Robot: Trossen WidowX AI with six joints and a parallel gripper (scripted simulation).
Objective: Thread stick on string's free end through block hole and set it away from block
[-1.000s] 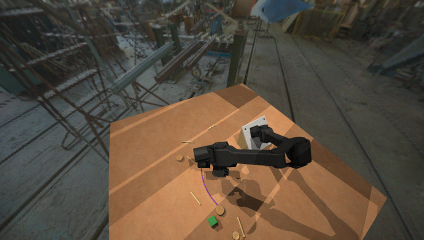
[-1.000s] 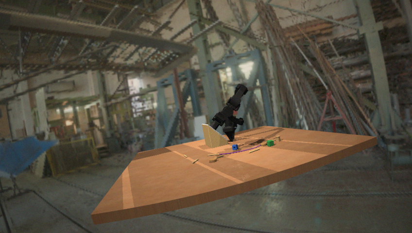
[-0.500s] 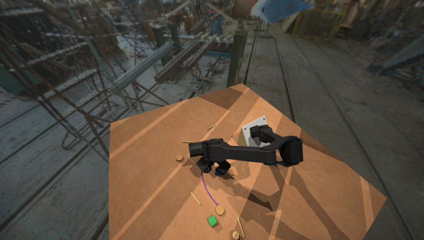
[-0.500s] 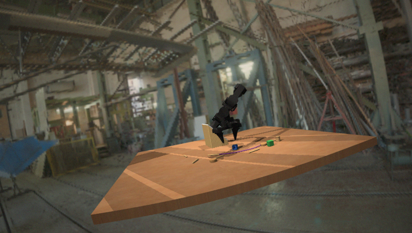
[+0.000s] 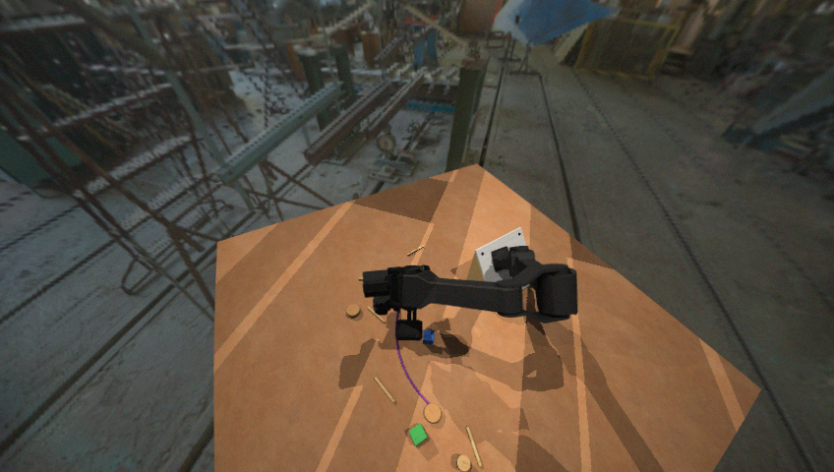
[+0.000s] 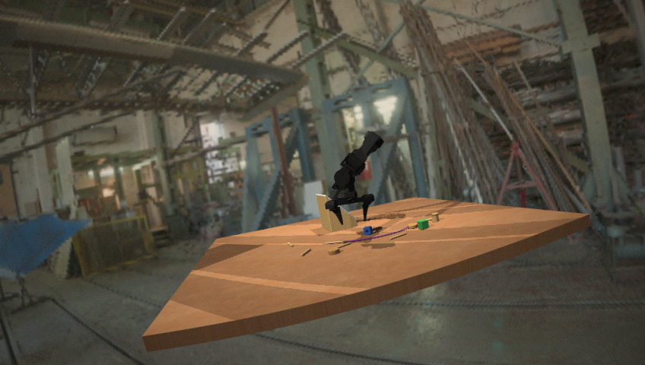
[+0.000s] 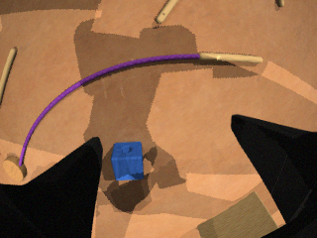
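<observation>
The thin stick lies 8 cm to the right of my gripper tip and 6 cm below it. Also, from my gripper tip: blue block (6 cm to the left, 5 cm below, 3 cm behind); round wooden button (22 cm to the left, 6 cm below, 5 cm ahead); green cube (25 cm to the left, 10 cm ahead, 5 cm below).
</observation>
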